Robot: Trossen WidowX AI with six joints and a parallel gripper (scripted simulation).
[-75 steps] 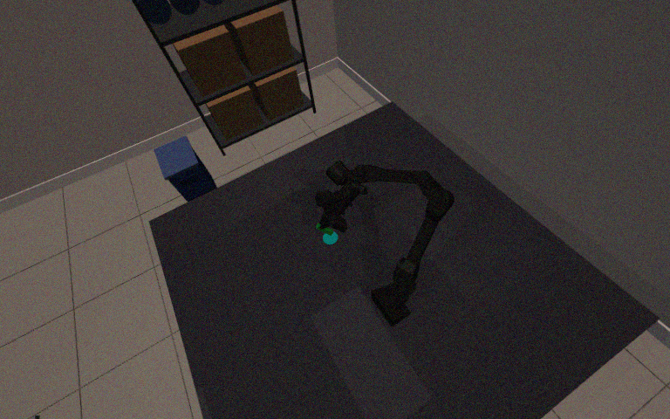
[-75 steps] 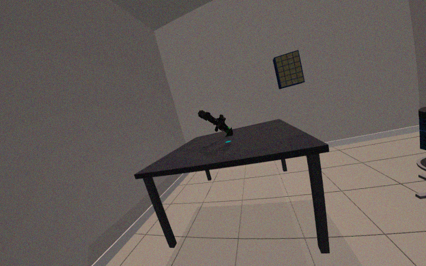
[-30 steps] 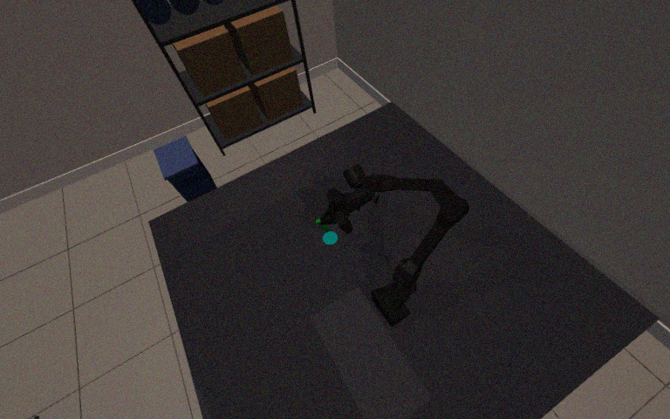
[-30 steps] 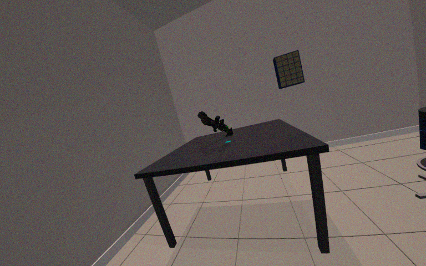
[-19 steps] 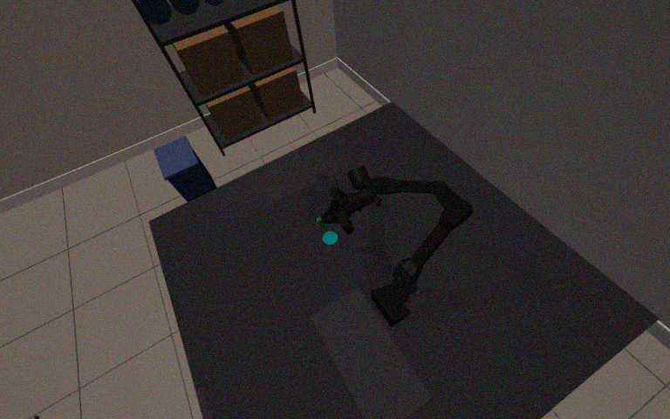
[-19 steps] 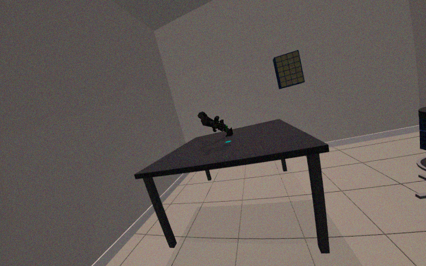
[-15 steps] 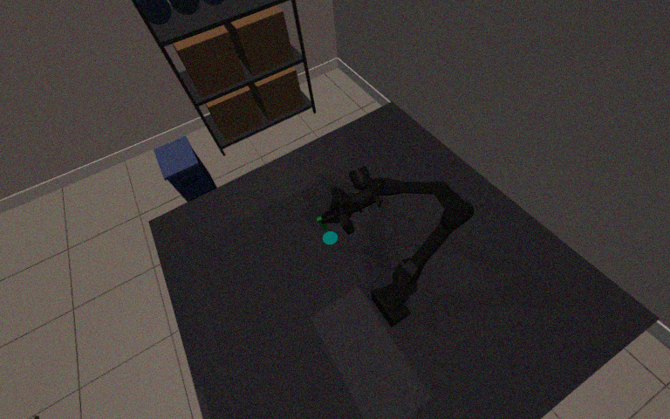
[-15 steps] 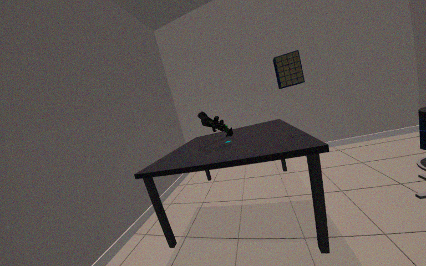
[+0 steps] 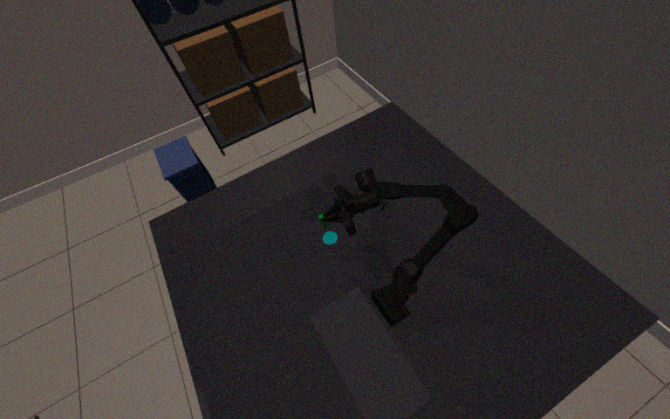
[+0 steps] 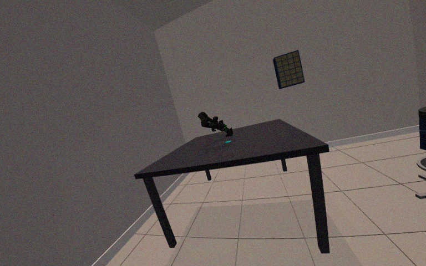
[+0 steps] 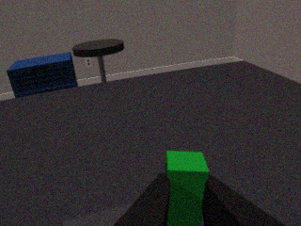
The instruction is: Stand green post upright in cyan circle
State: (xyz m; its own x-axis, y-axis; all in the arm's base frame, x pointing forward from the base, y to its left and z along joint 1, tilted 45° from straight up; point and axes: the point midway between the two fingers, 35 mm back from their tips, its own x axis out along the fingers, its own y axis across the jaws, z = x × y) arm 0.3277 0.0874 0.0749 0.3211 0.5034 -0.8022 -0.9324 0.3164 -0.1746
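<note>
Now: gripper tip 16 cm above the cyan circle and 1 cm to the left of it. From my gripper tip the other things lie so: green post: 2 cm below.
</note>
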